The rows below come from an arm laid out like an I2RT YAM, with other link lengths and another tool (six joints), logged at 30 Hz.
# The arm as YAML. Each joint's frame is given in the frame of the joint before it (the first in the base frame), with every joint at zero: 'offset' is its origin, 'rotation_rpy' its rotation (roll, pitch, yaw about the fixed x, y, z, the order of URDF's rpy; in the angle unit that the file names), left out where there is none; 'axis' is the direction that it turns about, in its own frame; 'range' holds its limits. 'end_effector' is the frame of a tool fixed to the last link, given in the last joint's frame.
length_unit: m
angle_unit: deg
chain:
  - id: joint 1
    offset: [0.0, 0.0, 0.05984]
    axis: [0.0, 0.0, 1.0]
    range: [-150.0, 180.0]
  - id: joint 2
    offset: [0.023, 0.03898, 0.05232]
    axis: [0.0, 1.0, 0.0]
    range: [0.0, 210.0]
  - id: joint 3
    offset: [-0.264, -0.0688, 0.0]
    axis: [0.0, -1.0, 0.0]
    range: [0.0, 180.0]
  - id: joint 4
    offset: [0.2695, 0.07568, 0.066]
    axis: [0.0, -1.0, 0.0]
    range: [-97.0, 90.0]
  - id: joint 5
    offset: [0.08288, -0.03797, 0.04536]
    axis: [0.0, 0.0, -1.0]
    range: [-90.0, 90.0]
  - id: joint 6
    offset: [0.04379, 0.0, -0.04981]
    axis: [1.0, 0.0, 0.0]
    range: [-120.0, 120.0]
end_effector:
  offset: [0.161, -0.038, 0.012]
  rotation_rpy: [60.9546, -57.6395, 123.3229]
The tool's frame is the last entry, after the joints.
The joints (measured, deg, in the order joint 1, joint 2, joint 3, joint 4, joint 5, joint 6), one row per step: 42.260 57.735 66.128 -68.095 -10.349 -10.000; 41.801 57.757 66.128 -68.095 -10.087 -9.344; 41.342 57.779 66.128 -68.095 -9.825 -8.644; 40.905 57.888 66.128 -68.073 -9.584 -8.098; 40.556 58.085 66.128 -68.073 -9.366 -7.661; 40.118 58.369 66.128 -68.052 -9.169 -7.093; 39.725 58.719 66.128 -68.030 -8.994 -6.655; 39.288 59.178 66.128 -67.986 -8.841 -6.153; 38.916 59.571 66.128 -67.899 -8.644 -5.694; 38.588 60.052 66.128 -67.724 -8.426 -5.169; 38.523 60.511 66.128 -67.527 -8.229 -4.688; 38.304 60.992 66.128 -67.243 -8.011 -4.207
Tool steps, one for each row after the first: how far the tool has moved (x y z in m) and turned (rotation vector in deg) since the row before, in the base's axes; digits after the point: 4 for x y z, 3 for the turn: 0.0022 -0.0028 -0.0003 -0.019 0.169 -1.149; 0.0022 -0.0028 -0.0004 -0.004 0.187 -1.187; 0.0022 -0.0025 -0.0007 -0.071 0.176 -1.023; 0.0018 -0.0020 -0.0011 -0.155 0.222 -0.831; 0.0022 -0.0023 -0.0015 -0.147 0.340 -1.022; 0.0021 -0.0019 -0.0018 -0.208 0.344 -0.856; 0.0023 -0.0019 -0.0023 -0.230 0.449 -0.945; 0.0023 -0.0017 -0.0018 -0.201 0.321 -0.864; 0.0025 -0.0014 -0.0020 -0.196 0.335 -0.888; 0.0016 -0.0002 -0.0019 -0.166 0.291 -0.578; 0.0025 -0.0007 -0.0018 -0.140 0.227 -0.742
